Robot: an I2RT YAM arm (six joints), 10 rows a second.
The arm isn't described. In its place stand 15 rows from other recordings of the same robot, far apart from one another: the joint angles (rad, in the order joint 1, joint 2, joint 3, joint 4, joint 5, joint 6), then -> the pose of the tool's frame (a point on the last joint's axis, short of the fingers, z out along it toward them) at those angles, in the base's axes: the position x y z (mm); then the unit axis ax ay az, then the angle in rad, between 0 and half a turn.
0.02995 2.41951 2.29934 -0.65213 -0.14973 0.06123 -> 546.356 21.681 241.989 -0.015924 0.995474 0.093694 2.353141
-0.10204 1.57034 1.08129 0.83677 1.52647 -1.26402 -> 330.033 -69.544 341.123 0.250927 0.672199 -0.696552 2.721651
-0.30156 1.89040 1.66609 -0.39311 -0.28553 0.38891 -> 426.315 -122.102 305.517 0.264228 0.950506 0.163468 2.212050
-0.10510 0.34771 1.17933 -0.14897 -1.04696 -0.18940 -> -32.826 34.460 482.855 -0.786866 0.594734 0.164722 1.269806
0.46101 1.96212 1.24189 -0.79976 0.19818 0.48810 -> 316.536 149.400 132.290 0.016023 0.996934 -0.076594 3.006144
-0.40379 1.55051 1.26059 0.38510 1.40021 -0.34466 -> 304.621 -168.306 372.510 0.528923 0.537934 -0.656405 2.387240
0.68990 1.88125 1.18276 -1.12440 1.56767 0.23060 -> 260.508 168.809 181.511 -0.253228 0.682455 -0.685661 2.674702
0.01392 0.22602 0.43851 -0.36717 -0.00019 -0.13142 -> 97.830 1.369 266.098 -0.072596 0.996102 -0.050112 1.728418
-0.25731 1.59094 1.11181 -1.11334 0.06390 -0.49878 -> 258.614 -70.403 208.244 0.120746 -0.992351 0.025695 3.097876
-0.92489 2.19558 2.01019 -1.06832 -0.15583 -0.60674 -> 281.489 -364.264 237.714 0.145852 0.987806 -0.054459 2.806566
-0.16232 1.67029 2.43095 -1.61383 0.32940 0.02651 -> 247.957 -52.275 507.434 0.153262 0.970232 -0.187514 2.457965
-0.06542 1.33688 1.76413 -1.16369 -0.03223 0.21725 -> 237.672 -14.421 452.838 0.133625 0.989789 0.049620 2.312345
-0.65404 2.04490 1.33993 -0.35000 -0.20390 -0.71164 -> 337.476 -249.626 140.621 -0.055541 0.994683 -0.086724 2.617741
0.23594 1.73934 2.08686 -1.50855 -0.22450 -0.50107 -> 306.863 81.927 413.905 -0.380620 0.920913 0.083948 2.708425
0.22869 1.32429 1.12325 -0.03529 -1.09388 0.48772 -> 280.593 97.785 358.237 -0.248353 0.755151 0.606685 2.422685
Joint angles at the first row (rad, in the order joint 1, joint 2, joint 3, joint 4, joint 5, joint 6):
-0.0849, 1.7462, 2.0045, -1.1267, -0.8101, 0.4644
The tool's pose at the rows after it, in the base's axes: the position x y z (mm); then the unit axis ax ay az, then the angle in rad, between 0 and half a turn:
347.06 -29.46 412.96 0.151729 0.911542 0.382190 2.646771
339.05 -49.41 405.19 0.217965 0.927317 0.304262 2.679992
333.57 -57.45 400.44 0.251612 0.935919 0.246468 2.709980
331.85 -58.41 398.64 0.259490 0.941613 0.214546 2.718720
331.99 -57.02 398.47 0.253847 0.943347 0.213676 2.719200
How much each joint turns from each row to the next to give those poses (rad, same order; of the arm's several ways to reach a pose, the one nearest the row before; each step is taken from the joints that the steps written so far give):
-0.0671, 0.0000, -0.0001, -0.0660, 0.0916, -0.0404
-0.0485, 0.0004, 0.0000, -0.0866, 0.1526, 0.0008
-0.0160, 0.0004, 0.0001, -0.0557, 0.1140, -0.0004
0.0023, 0.0000, 0.0000, -0.0198, 0.0641, -0.0061
0.0042, -0.0001, -0.0004, -0.0011, 0.0008, -0.0084

